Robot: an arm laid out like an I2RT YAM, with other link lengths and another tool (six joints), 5 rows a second.
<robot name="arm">
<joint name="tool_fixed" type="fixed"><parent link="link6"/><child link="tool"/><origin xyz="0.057 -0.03 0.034" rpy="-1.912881 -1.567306 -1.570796"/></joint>
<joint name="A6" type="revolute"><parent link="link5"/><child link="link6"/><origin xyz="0.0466 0 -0.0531" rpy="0 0 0"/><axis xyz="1 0 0"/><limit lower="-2.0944" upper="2.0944"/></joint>
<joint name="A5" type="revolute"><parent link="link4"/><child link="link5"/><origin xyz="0.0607 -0.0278 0.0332" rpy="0 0 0"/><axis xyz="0 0 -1"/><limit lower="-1.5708" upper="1.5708"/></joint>
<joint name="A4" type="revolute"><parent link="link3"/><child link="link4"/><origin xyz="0.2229 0.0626 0.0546" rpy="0 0 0"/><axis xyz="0 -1 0"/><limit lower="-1.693" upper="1.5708"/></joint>
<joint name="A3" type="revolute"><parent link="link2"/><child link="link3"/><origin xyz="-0.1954 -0.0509 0" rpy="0 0 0"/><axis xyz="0 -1 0"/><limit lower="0" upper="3.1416"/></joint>
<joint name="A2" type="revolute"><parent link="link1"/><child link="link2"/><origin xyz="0.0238 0.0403 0.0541" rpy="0 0 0"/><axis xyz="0 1 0"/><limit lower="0" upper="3.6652"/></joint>
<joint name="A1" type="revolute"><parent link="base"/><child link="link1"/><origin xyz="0 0 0.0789" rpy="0 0 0"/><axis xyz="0 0 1"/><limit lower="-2.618" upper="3.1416"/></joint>
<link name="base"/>
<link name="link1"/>
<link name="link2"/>
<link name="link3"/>
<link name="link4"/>
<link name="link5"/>
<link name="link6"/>
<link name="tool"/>
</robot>
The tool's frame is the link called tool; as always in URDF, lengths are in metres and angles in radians.
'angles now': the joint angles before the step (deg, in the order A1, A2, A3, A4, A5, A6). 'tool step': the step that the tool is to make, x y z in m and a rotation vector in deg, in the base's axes. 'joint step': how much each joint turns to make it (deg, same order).
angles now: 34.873, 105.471, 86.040, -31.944, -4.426, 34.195
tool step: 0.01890, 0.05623, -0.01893, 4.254, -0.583, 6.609
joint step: 3.432, 12.743, 11.126, 4.568, -4.393, -0.459
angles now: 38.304, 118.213, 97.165, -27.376, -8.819, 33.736
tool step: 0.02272, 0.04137, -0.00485, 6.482, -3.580, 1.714
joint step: 1.749, 9.859, 10.077, 6.995, -1.923, 2.011
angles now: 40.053, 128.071, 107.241, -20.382, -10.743, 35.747
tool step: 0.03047, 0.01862, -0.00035, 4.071, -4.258, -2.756
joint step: -0.175, 9.466, 11.588, 4.086, 1.793, 1.924
